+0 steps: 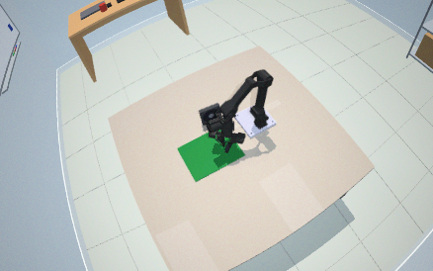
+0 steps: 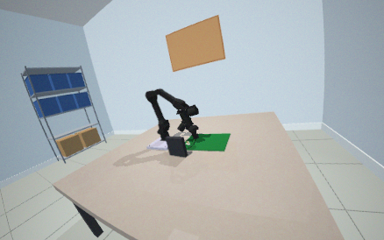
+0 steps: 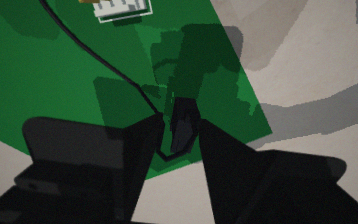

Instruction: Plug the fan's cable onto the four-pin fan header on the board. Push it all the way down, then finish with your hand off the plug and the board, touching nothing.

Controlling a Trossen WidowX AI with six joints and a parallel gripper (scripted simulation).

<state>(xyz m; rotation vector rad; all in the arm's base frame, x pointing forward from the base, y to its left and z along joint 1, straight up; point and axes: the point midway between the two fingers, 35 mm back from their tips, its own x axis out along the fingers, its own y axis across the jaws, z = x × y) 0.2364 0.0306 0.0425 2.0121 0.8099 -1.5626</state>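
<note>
Now: gripper tip 20 mm past the fan header, 90 mm to the left of it and 20 mm above it. From my gripper tip the other things lie so: black plug 10 mm to the left; then black fan 20 mm behind, 210 mm to the right, 30 mm above; then green board 90 mm ahead, 30 mm to the right, 40 mm below.
</note>
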